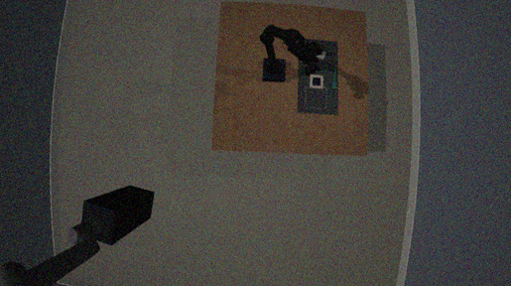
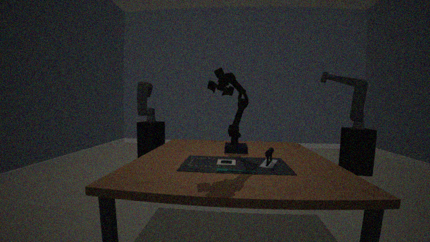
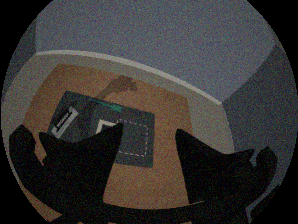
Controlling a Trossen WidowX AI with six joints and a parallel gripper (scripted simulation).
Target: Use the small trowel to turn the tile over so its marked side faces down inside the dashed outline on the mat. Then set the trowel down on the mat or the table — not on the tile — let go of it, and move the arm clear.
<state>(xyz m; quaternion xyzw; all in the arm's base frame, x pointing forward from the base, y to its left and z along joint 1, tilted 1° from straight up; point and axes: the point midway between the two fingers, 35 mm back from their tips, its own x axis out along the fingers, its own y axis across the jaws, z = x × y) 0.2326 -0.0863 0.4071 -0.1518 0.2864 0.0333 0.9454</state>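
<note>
The trowel is 40 mm ahead of my gripper tip, 360 mm to the left of it and 400 mm below it. The rest, counted from my gripper tip: tile 120 mm ahead, 90 mm to the left, 430 mm below; then dark mat 130 mm ahead, 150 mm to the left, 460 mm below.
</note>
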